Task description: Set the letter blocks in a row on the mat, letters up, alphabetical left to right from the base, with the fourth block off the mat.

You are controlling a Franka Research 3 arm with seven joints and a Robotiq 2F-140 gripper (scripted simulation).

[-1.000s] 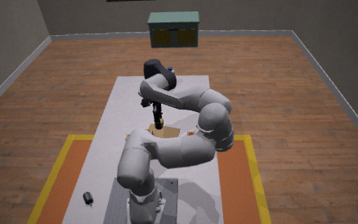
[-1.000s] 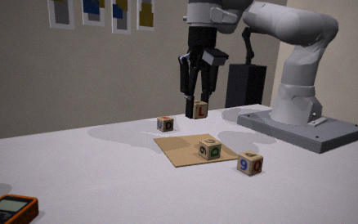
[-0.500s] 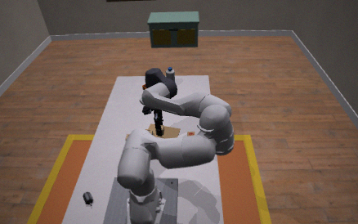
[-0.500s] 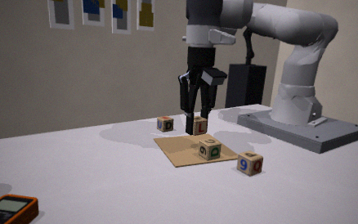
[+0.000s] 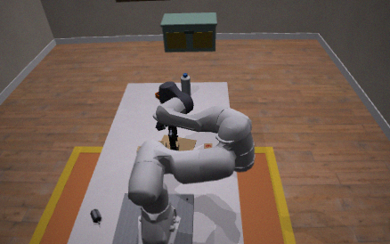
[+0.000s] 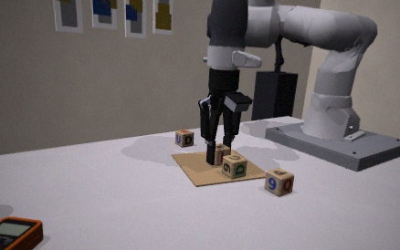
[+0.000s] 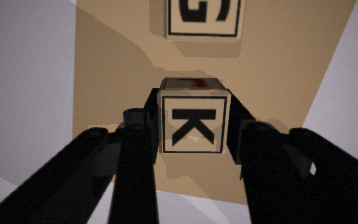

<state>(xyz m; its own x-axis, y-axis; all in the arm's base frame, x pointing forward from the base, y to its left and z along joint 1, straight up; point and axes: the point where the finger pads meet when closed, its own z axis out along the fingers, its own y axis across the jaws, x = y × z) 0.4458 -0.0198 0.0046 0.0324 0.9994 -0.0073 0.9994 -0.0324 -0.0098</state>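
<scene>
The tan mat lies 4 cm below my hand. The rest, counted from my hand: small dark object 44 cm behind, 31 cm to the left, 3 cm below; block 1 cm behind, 18 cm to the right, 2 cm below; grey can 53 cm ahead, 3 cm to the right, 4 cm above.
</scene>
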